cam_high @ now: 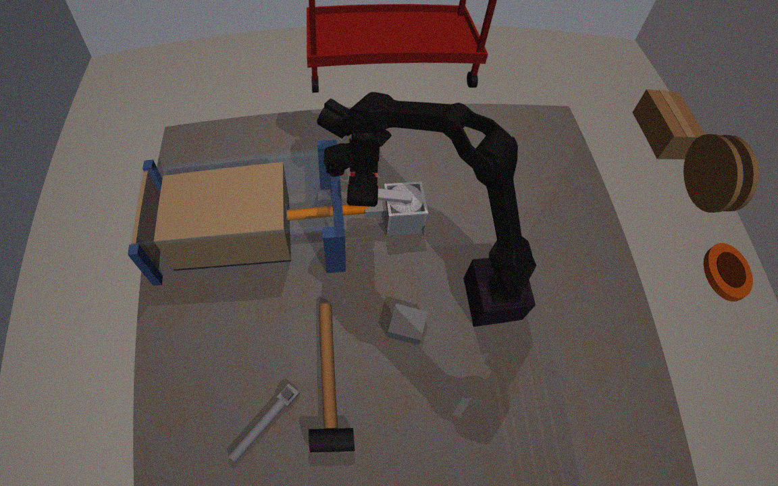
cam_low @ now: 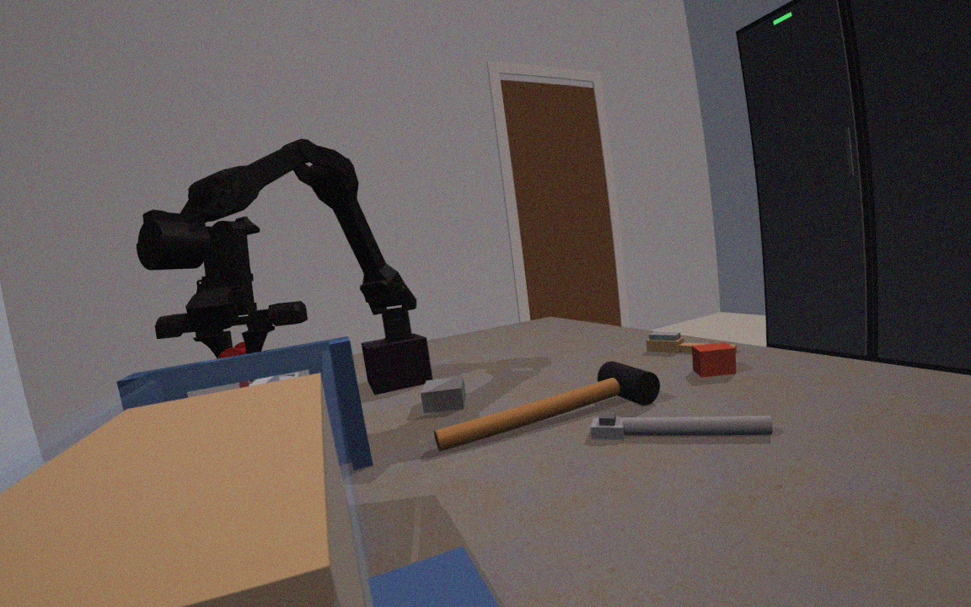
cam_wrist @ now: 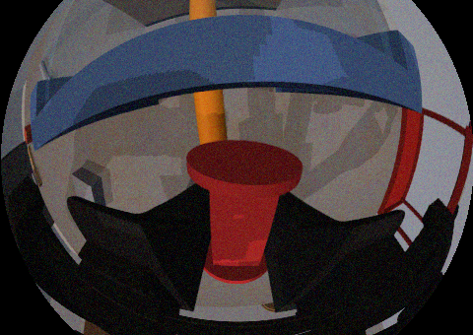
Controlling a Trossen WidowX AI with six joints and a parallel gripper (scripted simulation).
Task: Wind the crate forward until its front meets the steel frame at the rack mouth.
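Now: gripper tip 4 cm past the winch handle and 1 cm above it. Round my gripper tip: grey winch 12 cm behind, 9 cm below; then red knob 2 cm above; then blue steel frame 6 cm ahead, 2 cm to the left, 1 cm below.
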